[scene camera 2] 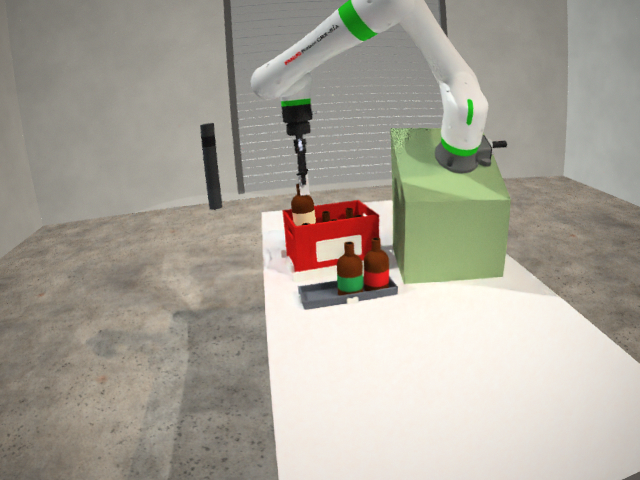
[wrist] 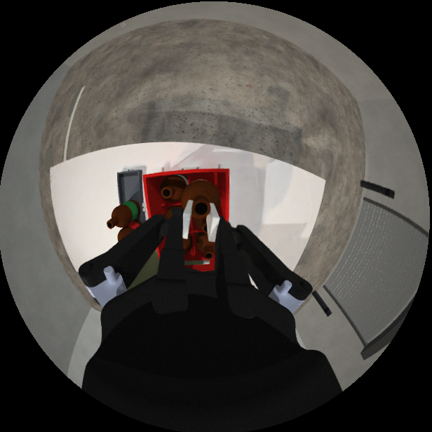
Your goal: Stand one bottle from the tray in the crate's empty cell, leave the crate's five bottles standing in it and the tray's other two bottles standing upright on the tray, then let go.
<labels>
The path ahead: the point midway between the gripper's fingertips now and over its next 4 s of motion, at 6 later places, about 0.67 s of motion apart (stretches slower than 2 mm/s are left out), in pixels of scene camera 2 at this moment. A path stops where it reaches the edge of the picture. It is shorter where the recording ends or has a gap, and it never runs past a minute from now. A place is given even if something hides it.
The gripper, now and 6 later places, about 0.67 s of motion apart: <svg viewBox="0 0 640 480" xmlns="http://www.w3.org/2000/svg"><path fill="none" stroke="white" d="M304 193L304 201L302 196L300 196L301 203L301 204L302 209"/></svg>
</labels>
